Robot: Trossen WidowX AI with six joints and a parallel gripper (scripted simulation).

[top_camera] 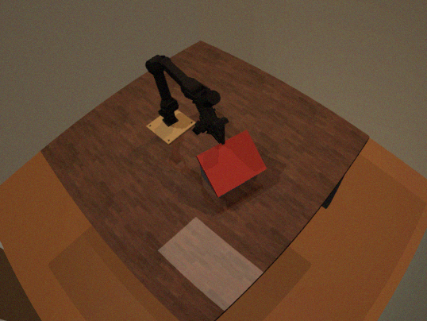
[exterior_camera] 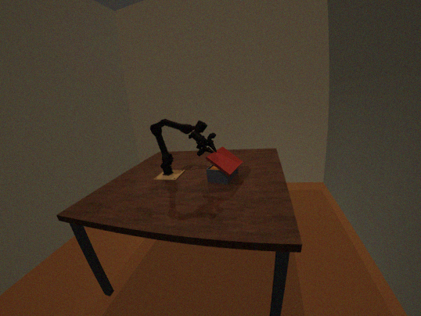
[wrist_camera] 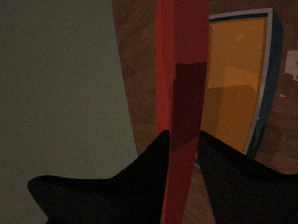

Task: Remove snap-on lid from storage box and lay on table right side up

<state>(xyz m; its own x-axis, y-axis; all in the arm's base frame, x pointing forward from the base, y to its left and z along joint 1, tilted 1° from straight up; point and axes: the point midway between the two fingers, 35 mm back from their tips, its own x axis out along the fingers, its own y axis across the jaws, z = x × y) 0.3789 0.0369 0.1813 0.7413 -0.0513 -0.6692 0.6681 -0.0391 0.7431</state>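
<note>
Now: gripper tip 70 mm short of the lid and 40 mm above it. Also, from my gripper tip: storage box (40 mm ahead, 130 mm below).
</note>
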